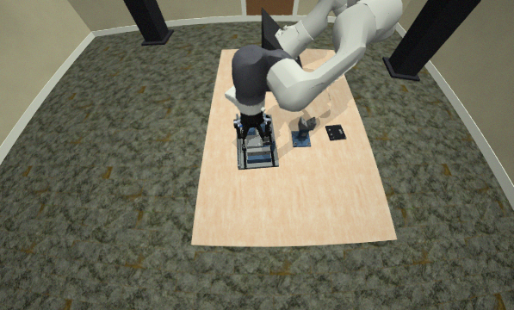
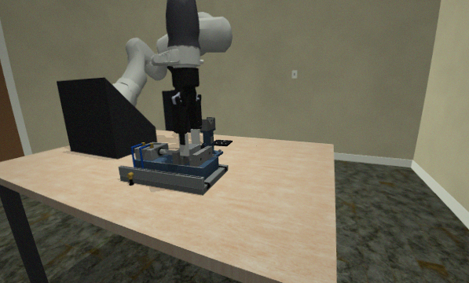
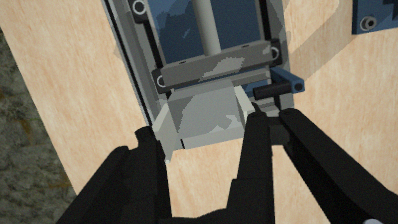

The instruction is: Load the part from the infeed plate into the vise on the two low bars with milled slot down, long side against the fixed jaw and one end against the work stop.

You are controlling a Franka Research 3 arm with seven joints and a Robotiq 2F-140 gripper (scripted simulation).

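The grey part lies 3 cm below my hand. The rest, counted from my hand: work stop (6 cm to the left, 3 cm below, 1 cm behind); moving jaw (4 cm below, 4 cm behind, 1 cm to the left); fixed jaw (4 cm below, 3 cm ahead, 2 cm to the left).
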